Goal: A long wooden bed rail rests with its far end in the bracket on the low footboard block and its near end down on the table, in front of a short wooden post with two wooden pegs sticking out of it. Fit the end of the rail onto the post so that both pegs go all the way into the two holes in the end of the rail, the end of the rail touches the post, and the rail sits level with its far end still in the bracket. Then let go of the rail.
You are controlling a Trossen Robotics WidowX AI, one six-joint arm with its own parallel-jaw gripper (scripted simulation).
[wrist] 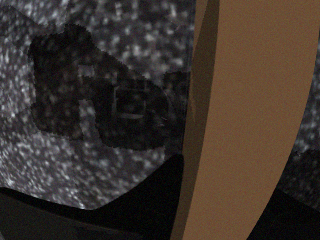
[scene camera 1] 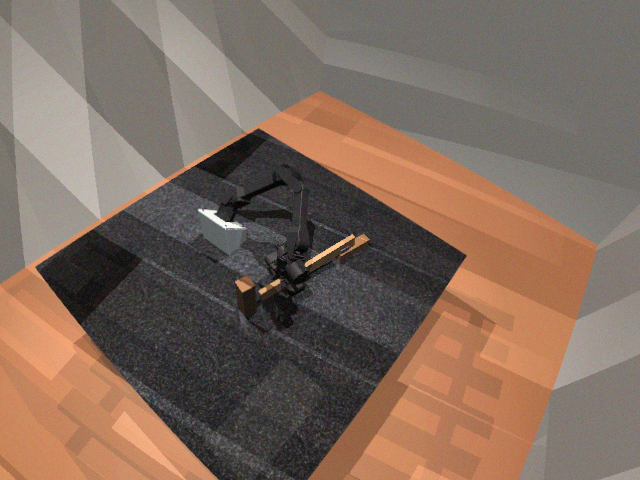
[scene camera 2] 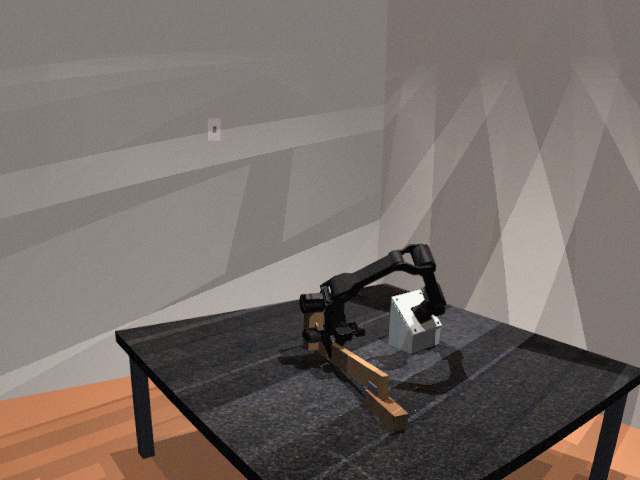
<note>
I see my gripper [scene camera 2: 333,357] and a wooden rail [scene camera 2: 361,371].
The wooden rail also shows in the wrist view [wrist: 246,99] and in scene camera 1 [scene camera 1: 322,258]. My gripper also shows in the wrist view [wrist: 201,164].
</note>
